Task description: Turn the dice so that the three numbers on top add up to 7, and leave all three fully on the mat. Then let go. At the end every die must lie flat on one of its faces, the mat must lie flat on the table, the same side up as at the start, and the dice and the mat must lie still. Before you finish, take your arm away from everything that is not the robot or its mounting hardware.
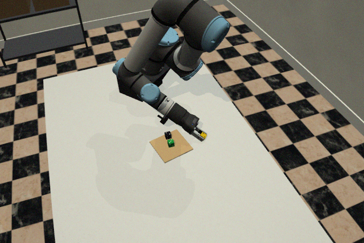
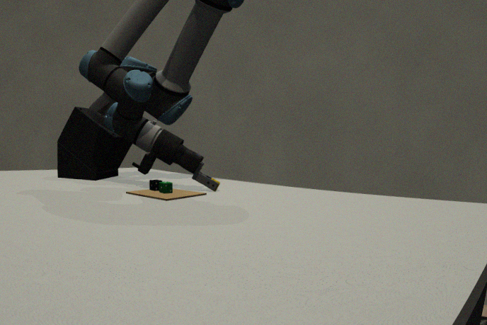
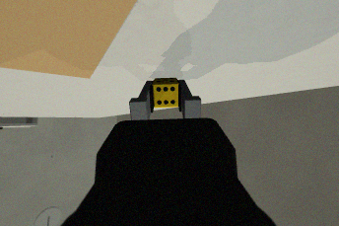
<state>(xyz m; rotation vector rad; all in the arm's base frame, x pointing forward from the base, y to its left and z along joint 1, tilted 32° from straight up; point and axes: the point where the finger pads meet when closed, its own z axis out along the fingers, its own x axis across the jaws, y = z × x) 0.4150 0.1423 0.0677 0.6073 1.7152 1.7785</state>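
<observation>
My hand is 1 cm to the right of the yellow die. Round my hand: black die 14 cm to the right, 4 cm behind; then tan mat 14 cm to the right, 2 cm below, 1 cm ahead; then green die 14 cm to the right, 1 cm ahead.
</observation>
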